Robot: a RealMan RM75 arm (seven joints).
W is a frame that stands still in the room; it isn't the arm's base.
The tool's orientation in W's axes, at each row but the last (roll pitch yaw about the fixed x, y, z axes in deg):
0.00, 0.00, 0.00
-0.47, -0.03, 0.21
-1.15, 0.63, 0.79
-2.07, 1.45, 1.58
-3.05, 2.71, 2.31
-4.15, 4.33, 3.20
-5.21, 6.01, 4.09
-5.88, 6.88, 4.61
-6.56, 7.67, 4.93
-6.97, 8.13, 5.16
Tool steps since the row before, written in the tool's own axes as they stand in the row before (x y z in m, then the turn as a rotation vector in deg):
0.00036, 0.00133, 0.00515, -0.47, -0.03, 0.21
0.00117, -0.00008, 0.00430, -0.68, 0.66, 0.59
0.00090, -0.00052, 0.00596, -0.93, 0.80, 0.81
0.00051, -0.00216, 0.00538, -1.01, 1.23, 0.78
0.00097, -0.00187, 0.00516, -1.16, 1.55, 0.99
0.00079, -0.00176, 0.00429, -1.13, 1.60, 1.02
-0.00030, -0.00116, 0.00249, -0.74, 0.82, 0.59
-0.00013, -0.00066, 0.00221, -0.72, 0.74, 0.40
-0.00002, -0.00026, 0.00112, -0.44, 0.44, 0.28
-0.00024, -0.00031, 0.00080, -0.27, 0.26, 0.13
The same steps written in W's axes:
0.00036, 0.00133, 0.00515, -0.47, -0.03, 0.21
0.00117, -0.00004, 0.00430, -0.68, 0.66, 0.58
0.00097, -0.00039, 0.00596, -0.93, 0.80, 0.80
0.00070, -0.00195, 0.00544, -1.03, 1.23, 0.76
0.00128, -0.00154, 0.00520, -1.18, 1.55, 0.96
0.00120, -0.00138, 0.00433, -1.15, 1.61, 0.98
0.00004, -0.00093, 0.00260, -0.74, 0.82, 0.59
0.00018, -0.00042, 0.00227, -0.74, 0.72, 0.41
0.00014, -0.00012, 0.00113, -0.44, 0.43, 0.28
-0.00010, -0.00022, 0.00086, -0.28, 0.25, 0.13

